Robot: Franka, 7 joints.
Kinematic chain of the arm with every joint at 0, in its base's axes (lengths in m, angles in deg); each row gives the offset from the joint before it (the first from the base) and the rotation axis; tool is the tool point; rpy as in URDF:
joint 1: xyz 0 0 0.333 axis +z
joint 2: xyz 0 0 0 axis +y
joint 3: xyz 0 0 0.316 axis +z
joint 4: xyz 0.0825 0 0 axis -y
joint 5: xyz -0.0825 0 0.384 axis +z
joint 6: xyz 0 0 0 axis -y
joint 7: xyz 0.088 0 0 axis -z
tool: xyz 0 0 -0.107 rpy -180 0 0
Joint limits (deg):
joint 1: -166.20..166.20
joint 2: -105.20..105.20
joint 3: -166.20..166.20
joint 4: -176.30..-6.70
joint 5: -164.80..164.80
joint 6: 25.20..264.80
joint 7: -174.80..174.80
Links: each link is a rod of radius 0.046 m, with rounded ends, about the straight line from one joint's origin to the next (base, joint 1, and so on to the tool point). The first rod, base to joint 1, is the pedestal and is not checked.
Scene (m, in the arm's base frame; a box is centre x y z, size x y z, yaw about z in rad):
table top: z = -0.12
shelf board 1: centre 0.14 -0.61 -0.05 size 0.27 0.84 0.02 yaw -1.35
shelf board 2: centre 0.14 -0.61 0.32 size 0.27 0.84 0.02 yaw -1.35
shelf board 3: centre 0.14 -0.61 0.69 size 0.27 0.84 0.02 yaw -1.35
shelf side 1: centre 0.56 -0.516 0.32 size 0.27 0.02 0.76 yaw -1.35
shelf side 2: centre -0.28 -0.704 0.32 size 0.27 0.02 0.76 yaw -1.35
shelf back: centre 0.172 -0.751 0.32 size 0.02 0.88 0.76 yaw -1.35
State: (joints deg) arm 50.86 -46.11 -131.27 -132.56 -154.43 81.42 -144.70
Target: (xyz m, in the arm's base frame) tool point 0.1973 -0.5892 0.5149
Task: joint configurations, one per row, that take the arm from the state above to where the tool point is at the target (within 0.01 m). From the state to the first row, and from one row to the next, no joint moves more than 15 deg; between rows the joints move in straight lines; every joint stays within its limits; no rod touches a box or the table.
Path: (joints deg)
1: 46.75 -34.35 -141.12 -140.12 -148.50 74.72 -141.69
2: 42.65 -22.58 -150.98 -147.68 -142.57 68.03 -138.67
3: 38.54 -10.82 -160.83 -155.23 -136.64 61.33 -135.66
4: 47.28 0.94 -149.32 -155.81 -138.95 53.91 -138.67
5: 56.02 12.69 -137.82 -156.39 -141.25 46.48 -141.69
6: 64.76 24.44 -126.31 -156.97 -143.56 39.06 -144.70
7: 62.63 12.89 -123.62 -146.52 -147.37 47.97 -144.70
8: 60.50 1.33 -120.93 -136.06 -151.19 56.89 -144.70
9: 58.37 -10.22 -118.25 -125.61 -155.00 65.80 -144.70
10: 56.25 -21.78 -115.56 -115.16 -158.81 74.72 -144.70

